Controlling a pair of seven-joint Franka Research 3 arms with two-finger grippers.
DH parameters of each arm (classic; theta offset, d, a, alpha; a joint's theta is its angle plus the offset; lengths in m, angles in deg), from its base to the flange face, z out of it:
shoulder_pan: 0 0.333 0 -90
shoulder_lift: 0 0 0 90
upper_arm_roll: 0 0.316 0.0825 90
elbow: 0 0 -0.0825 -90
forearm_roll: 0 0.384 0 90
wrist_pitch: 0 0 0.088 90
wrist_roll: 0 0.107 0 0
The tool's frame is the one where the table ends.
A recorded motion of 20 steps. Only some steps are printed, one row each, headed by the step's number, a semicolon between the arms.
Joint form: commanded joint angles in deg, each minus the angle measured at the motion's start. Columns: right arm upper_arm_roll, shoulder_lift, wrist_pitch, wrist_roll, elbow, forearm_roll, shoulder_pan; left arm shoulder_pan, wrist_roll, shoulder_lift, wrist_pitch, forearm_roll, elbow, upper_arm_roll.
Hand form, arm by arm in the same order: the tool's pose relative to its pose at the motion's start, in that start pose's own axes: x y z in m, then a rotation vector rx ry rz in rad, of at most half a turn. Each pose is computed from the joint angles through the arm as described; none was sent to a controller.
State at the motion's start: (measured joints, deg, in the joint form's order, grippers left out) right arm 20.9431 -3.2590 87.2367 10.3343 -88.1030 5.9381 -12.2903; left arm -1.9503 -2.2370 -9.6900 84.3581 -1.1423 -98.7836 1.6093
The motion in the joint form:
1: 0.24 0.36 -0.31 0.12 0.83 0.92 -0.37; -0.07 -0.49 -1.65 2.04 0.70 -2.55 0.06
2: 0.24 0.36 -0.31 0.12 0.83 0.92 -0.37; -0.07 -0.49 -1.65 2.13 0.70 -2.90 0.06
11: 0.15 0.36 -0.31 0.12 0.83 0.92 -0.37; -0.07 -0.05 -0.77 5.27 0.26 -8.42 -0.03
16: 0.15 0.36 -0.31 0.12 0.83 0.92 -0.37; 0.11 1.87 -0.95 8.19 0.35 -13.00 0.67
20: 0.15 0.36 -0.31 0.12 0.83 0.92 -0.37; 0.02 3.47 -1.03 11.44 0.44 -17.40 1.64
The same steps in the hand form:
1: 0.0013 -0.0006 -0.0032 0.0182 0.0000 0.0026; -0.0054 -0.0018 0.0042 0.0103 0.0203 -0.0093
2: 0.0013 -0.0006 -0.0032 0.0182 0.0000 0.0026; -0.0052 -0.0019 0.0069 0.0105 0.0158 -0.0094
11: 0.0015 0.0003 -0.0033 0.0183 0.0002 0.0041; 0.0038 -0.0008 0.0544 0.0059 -0.0414 -0.0016
16: 0.0015 0.0003 -0.0033 0.0183 0.0002 0.0041; 0.0043 -0.0095 0.0863 0.0034 -0.0671 0.0160
20: 0.0015 0.0003 -0.0033 0.0183 0.0002 0.0041; 0.0037 -0.0181 0.1172 -0.0010 -0.0856 0.0285

